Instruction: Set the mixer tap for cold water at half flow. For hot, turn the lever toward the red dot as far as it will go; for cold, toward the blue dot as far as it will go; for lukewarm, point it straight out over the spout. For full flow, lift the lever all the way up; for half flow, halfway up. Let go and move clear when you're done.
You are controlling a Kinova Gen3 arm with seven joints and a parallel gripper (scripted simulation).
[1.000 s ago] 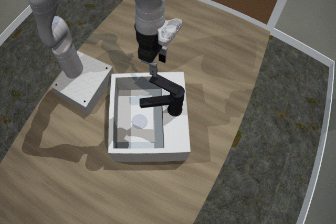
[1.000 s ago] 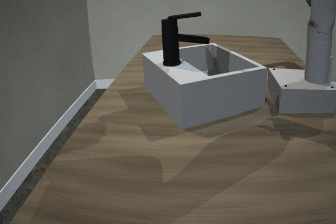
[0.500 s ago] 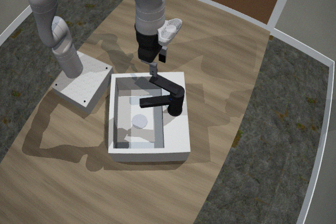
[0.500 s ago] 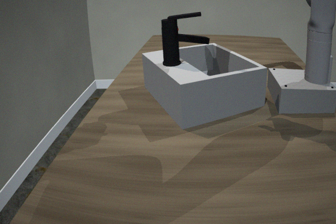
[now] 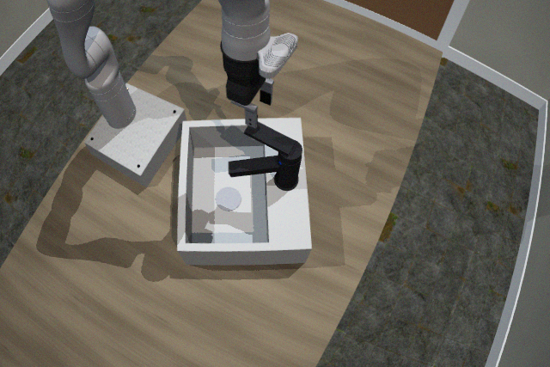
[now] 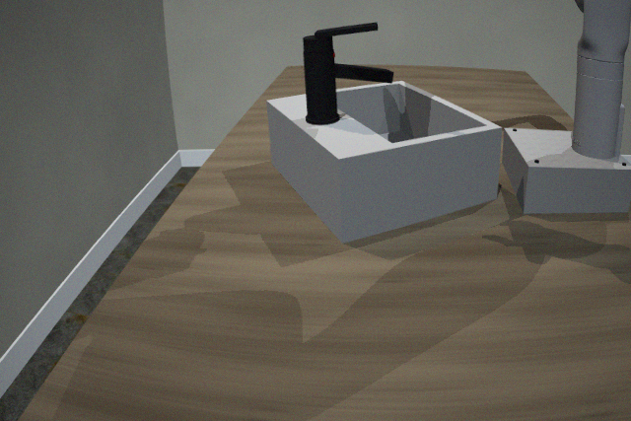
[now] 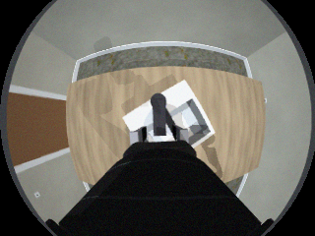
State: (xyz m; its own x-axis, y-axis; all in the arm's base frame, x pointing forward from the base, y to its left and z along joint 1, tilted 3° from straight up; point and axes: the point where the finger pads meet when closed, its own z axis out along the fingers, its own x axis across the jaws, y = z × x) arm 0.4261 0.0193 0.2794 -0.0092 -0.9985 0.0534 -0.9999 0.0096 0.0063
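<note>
Now: the black lever 30 mm ahead of my hand and 80 mm below it. From my hand the other things lie so: black mixer tap (50 mm ahead, 10 mm to the right, 130 mm below); white sink (30 mm behind, 60 mm to the right, 320 mm below).
</note>
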